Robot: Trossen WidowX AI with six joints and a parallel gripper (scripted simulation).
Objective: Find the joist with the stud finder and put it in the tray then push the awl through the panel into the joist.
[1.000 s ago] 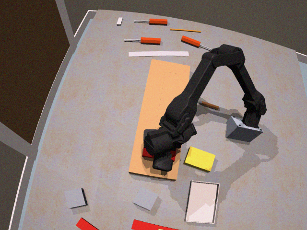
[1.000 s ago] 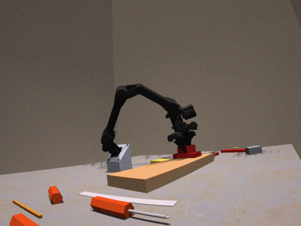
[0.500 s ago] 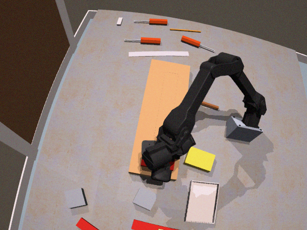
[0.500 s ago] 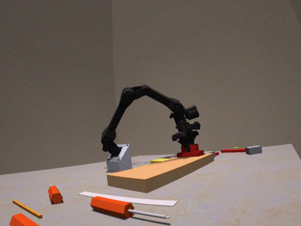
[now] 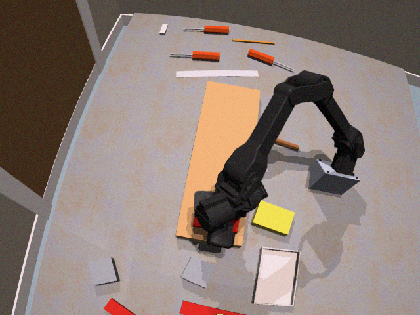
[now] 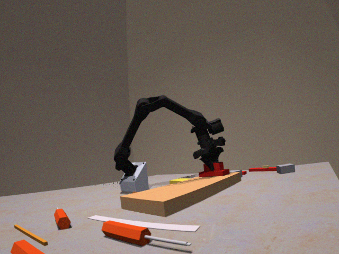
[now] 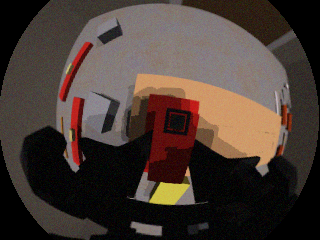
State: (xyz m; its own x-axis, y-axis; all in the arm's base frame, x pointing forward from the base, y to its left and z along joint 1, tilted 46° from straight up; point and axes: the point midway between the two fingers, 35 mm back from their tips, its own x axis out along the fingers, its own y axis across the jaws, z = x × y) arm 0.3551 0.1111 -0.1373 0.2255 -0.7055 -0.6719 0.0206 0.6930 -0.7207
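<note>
Now: gripper tip 210 mm past the white tray, 150 mm to the right of it and 50 mm above it. Round my gripper tip: brown-handled awl: 280 mm to the right, 170 mm behind, 60 mm below; then red stud finder: 20 mm above, 10 mm ahead; then yellow block: 170 mm behind, 50 mm below, 30 mm to the right.
</note>
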